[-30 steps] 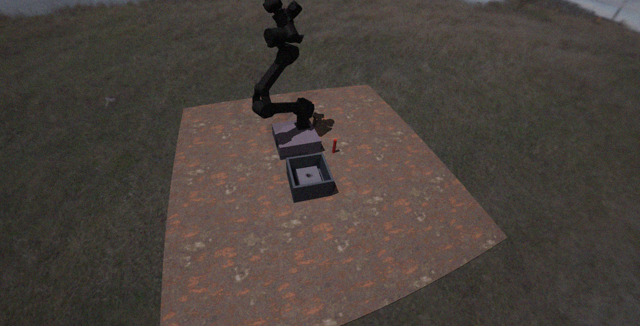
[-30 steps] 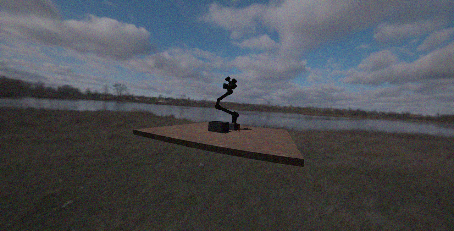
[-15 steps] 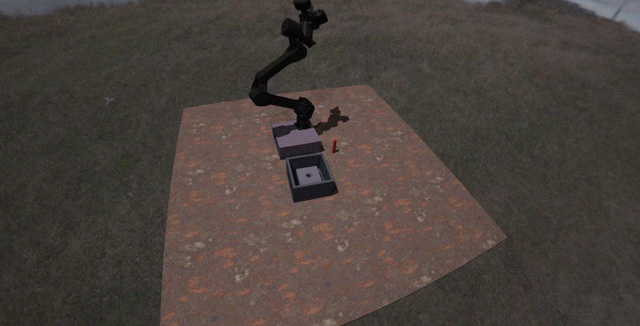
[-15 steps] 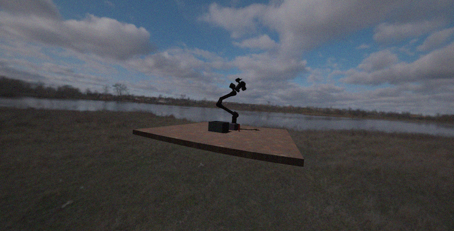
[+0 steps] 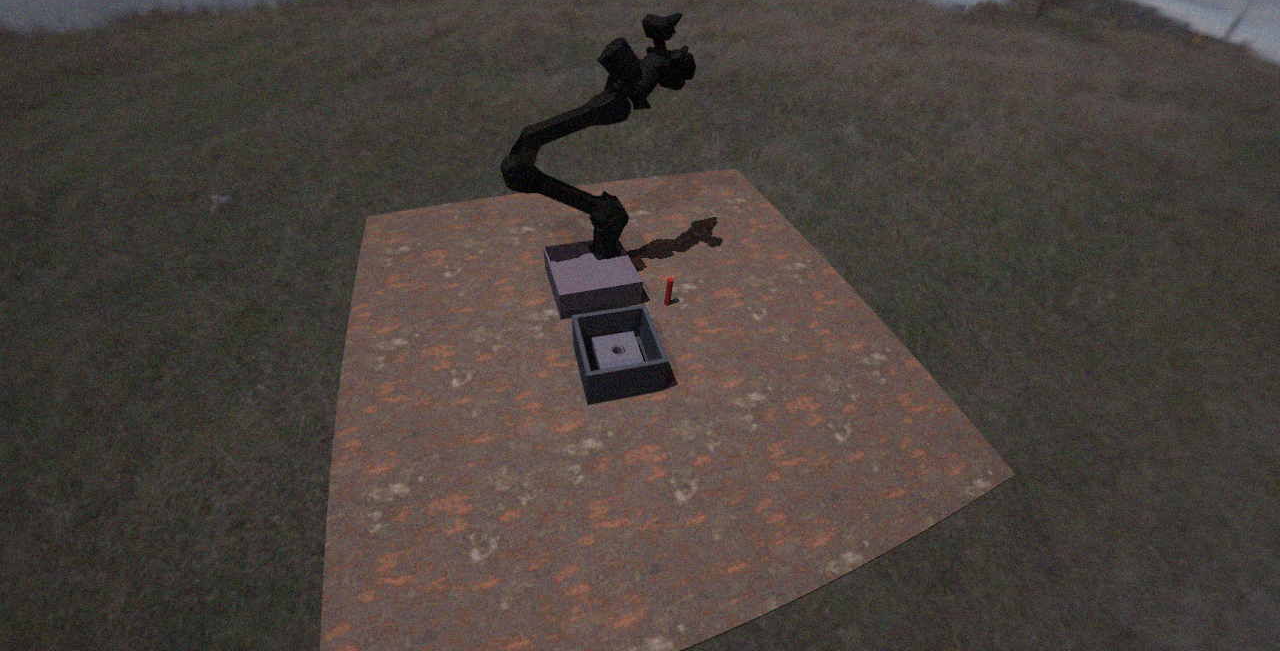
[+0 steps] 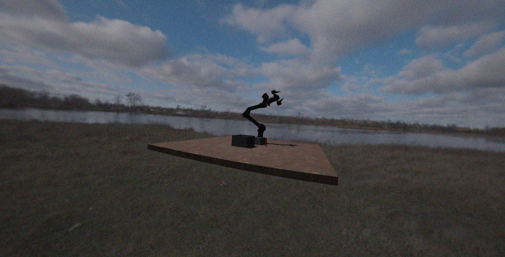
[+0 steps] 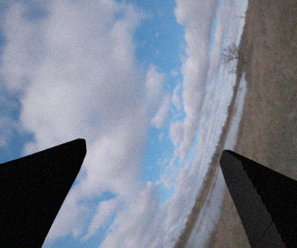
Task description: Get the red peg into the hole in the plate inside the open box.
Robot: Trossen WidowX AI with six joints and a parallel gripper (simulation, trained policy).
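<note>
Right now the red peg is 260 mm ahead of my gripper tip, 120 mm to the right of it and 530 mm below it. Also, from my gripper tip: dark box 390 mm ahead, 320 mm to the right, 550 mm below; then plate 390 mm ahead, 320 mm to the right, 530 mm below.
</note>
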